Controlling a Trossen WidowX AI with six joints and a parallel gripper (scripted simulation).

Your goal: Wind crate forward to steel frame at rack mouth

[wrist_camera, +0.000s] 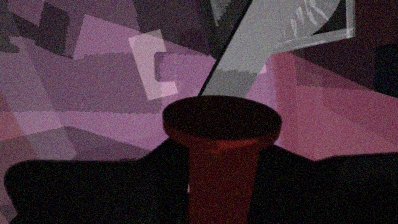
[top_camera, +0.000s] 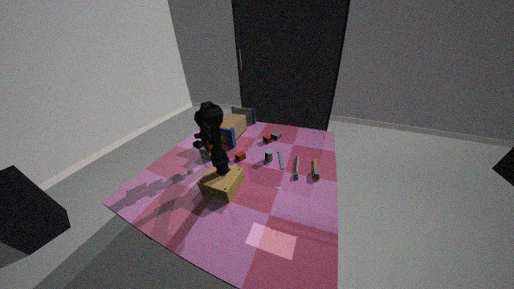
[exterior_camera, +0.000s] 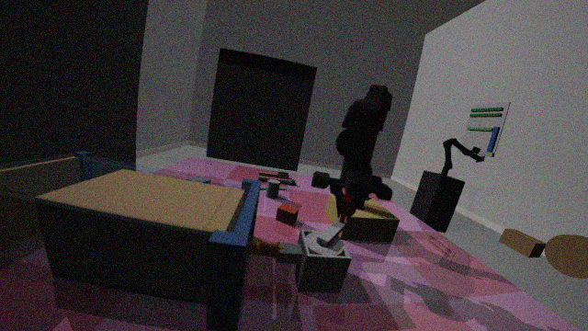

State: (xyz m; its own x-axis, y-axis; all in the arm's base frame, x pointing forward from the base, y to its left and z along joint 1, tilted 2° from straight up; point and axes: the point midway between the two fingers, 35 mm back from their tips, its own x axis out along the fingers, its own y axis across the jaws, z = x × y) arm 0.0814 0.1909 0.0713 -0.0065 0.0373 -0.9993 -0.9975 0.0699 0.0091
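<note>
Right now my gripper tip is 30 mm to the right of the red-knobbed winch handle, 20 mm short of it and 10 mm above it. From my gripper tip the other things lie so: blue steel frame: 210 mm ahead, 120 mm to the left, 10 mm below; then red knob: 20 mm above; then grey hand winch: 80 mm below, 70 mm to the left, 40 mm ahead.
</note>
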